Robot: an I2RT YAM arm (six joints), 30 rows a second.
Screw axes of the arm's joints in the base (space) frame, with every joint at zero. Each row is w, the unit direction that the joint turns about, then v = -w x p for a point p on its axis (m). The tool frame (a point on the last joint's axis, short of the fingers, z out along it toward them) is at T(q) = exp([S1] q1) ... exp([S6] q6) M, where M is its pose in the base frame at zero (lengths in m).
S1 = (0, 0, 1, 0.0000, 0.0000, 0.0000)
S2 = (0, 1, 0, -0.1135, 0.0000, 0.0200)
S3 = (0, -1, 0, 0.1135, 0.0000, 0.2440)
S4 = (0, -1, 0, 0.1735, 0.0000, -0.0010)
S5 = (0, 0, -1, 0.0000, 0.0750, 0.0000)
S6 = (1, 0, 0, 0.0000, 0.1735, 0.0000)
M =
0 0 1 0.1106
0 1 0 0.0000
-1 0 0 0.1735
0 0 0 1
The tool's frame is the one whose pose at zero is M.
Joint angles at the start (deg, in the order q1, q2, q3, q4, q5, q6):
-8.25 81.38 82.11 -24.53 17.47 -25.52
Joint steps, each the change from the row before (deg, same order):
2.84 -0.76 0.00 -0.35 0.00 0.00
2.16 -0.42 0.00 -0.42 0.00 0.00
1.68 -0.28 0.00 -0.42 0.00 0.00
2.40 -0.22 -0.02 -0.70 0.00 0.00
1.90 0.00 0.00 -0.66 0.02 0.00
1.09 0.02 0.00 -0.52 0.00 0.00
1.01 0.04 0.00 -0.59 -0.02 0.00
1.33 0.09 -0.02 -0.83 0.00 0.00
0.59 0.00 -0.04 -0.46 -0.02 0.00
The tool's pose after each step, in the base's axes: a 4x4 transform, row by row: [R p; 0 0 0 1], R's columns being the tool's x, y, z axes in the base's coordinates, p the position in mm. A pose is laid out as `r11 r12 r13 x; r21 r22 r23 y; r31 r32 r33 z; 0 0 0 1`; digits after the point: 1 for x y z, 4 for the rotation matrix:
-0.5136 0.1584 0.8433 317.0; -0.3642 0.8497 -0.3814 -40.8; -0.7769 -0.5030 -0.3787 397.5; 0 0 0 1
-0.4995 0.1263 0.8571 315.9; -0.3833 0.8550 -0.3494 -28.6; -0.7769 -0.5030 -0.3787 398.9; 0 0 0 1
-0.4899 0.0999 0.8660 314.9; -0.3977 0.8584 -0.3241 -19.3; -0.7758 -0.5032 -0.3808 399.6; 0 0 0 1
-0.4796 0.0595 0.8755 313.8; -0.4179 0.8618 -0.2876 -6.1; -0.7716 -0.5038 -0.3884 399.4; 0 0 0 1
-0.4745 0.0254 0.8799 313.3; -0.4340 0.8629 -0.2589 4.2; -0.7659 -0.5047 -0.3984 398.3; 0 0 0 1
-0.4733 0.0042 0.8809 312.9; -0.4434 0.8629 -0.2424 10.2; -0.7612 -0.5053 -0.4065 397.3; 0 0 0 1
-0.4736 -0.0168 0.8806 312.4; -0.4524 0.8625 -0.2269 15.7; -0.7557 -0.5059 -0.4161 396.1; 0 0 0 1
-0.4752 -0.0451 0.8787 311.7; -0.4646 0.8609 -0.2071 22.9; -0.7472 -0.5067 -0.4301 394.1; 0 0 0 1
-0.4767 -0.0586 0.8771 311.0; -0.4703 0.8600 -0.1982 26.1; -0.7427 -0.5070 -0.4375 393.1; 0 0 0 1

